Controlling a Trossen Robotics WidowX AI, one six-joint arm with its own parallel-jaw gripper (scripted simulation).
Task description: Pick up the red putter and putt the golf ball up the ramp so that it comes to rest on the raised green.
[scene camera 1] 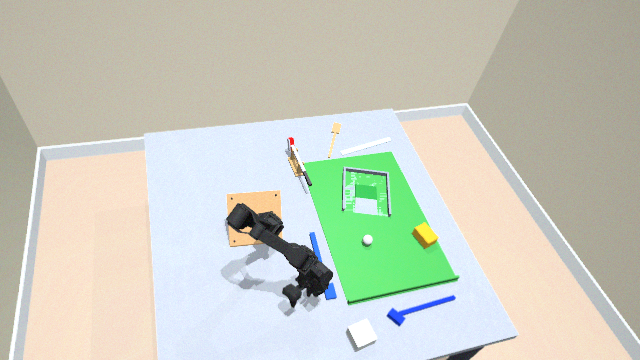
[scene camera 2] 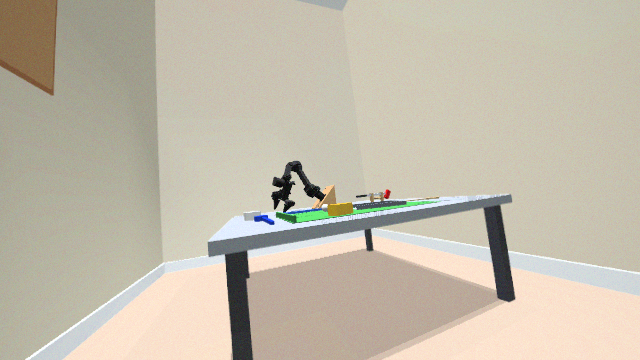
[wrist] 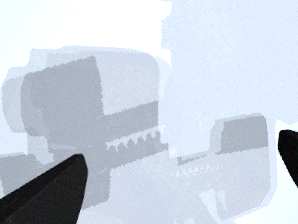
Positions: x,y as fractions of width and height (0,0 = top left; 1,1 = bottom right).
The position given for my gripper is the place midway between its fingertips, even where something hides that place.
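My gripper (scene camera 1: 0.47,0.84) is open and holds nothing. The wrist view gives me the gripper (wrist: 0.61,0.68) as well, and then there is a green mat (scene camera 1: 0.62,0.72), which I can see too.
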